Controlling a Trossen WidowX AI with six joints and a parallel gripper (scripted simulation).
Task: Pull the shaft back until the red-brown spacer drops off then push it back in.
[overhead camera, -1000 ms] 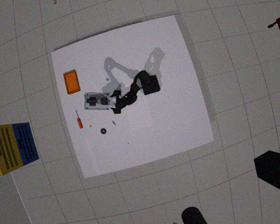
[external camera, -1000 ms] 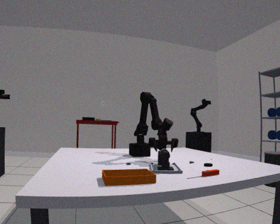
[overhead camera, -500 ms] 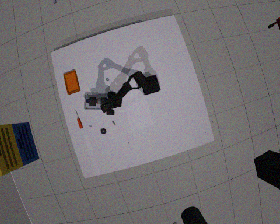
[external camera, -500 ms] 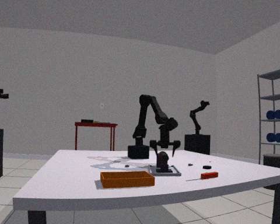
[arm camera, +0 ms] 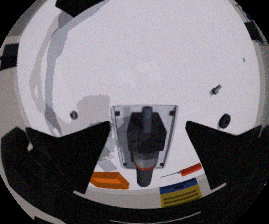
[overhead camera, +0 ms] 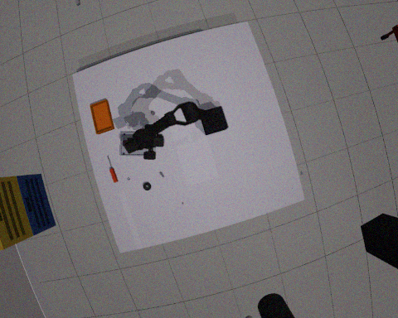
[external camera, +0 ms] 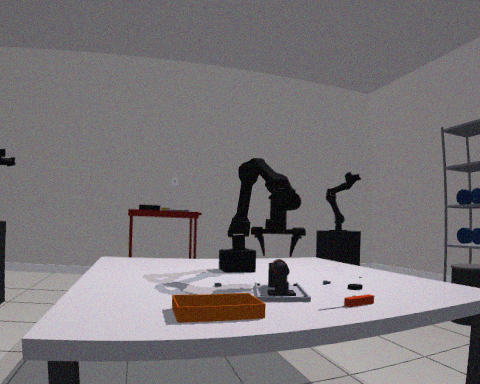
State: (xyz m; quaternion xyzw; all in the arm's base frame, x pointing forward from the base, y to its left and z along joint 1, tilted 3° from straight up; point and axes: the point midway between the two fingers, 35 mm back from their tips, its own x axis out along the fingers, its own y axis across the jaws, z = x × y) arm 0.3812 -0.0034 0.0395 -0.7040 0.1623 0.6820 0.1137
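Right now my gripper tip is 8 cm short of the red-brown spacer, 3 cm to the left of it and 2 cm above it. Round my gripper tip: red-handled screwdriver 34 cm ahead, 4 cm to the left, 10 cm below; then orange tray 28 cm ahead, 31 cm to the right, 9 cm below.
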